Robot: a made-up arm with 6 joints. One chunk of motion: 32 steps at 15 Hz.
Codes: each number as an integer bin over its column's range. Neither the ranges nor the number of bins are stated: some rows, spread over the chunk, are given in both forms.
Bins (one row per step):
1: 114 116 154 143 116 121
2: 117 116 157 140 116 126
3: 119 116 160 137 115 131
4: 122 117 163 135 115 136
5: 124 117 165 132 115 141
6: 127 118 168 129 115 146
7: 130 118 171 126 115 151
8: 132 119 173 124 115 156
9: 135 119 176 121 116 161
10: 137 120 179 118 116 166
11: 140 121 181 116 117 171
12: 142 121 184 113 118 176
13: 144 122 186 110 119 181
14: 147 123 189 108 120 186
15: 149 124 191 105 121 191
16: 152 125 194 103 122 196
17: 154 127 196 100 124 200
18: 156 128 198 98 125 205
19: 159 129 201 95 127 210
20: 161 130 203 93 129 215
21: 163 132 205 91 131 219
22: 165 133 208 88 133 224
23: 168 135 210 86 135 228
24: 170 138 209 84 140 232
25: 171 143 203 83 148 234
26: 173 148 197 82 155 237
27: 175 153 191 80 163 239
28: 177 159 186 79 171 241
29: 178 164 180 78 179 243
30: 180 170 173 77 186 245
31: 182 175 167 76 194 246
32: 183 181 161 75 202 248
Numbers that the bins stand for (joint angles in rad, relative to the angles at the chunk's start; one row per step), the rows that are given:
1: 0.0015 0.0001 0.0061 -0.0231 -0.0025 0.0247
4: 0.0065 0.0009 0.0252 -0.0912 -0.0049 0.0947
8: 0.0128 0.0027 0.0464 -0.1848 -0.0049 0.1880
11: 0.0178 0.0044 0.0633 -0.2529 -0.0001 0.2580
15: 0.0235 0.0070 0.0845 -0.3465 0.0095 0.3513
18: 0.0279 0.0104 0.0993 -0.4060 0.0190 0.4167
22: 0.0335 0.0147 0.1205 -0.4911 0.0382 0.5053
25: 0.0373 0.0234 0.1099 -0.5337 0.0740 0.5520
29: 0.0417 0.0415 0.0612 -0.5762 0.1482 0.5940
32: 0.0448 0.0562 0.0209 -0.6018 0.2032 0.6173
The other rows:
2: 0.0034 0.0001 0.0125 -0.0486 -0.0025 0.0480
3: 0.0047 0.0001 0.0188 -0.0742 -0.0049 0.0713
5: 0.0078 0.0009 0.0294 -0.1167 -0.0049 0.1180
6: 0.0097 0.0018 0.0358 -0.1422 -0.0049 0.1413
7: 0.0116 0.0018 0.0421 -0.1678 -0.0049 0.1647
9: 0.0147 0.0027 0.0527 -0.2103 -0.0025 0.2113
10: 0.0160 0.0035 0.0591 -0.2358 -0.0025 0.2347
12: 0.0191 0.0044 0.0696 -0.2784 0.0023 0.2813
13: 0.0204 0.0053 0.0739 -0.3039 0.0047 0.3047
14: 0.0222 0.0061 0.0802 -0.3209 0.0071 0.3280
16: 0.0254 0.0078 0.0908 -0.3635 0.0118 0.3747
17: 0.0266 0.0096 0.0951 -0.3890 0.0166 0.3933
19: 0.0298 0.0113 0.1056 -0.4316 0.0238 0.4400
20: 0.0310 0.0122 0.1099 -0.4486 0.0286 0.4633
21: 0.0323 0.0139 0.1141 -0.4656 0.0334 0.4820
23: 0.0354 0.0165 0.1247 -0.5082 0.0429 0.5240
24: 0.0367 0.0191 0.1226 -0.5252 0.0549 0.5427
26: 0.0385 0.0277 0.0972 -0.5422 0.0908 0.5660
27: 0.0398 0.0320 0.0845 -0.5592 0.1099 0.5753
28: 0.0411 0.0372 0.0739 -0.5677 0.1291 0.5847
30: 0.0429 0.0467 0.0464 -0.5847 0.1649 0.6033
31: 0.0442 0.0510 0.0336 -0.5933 0.1841 0.6080

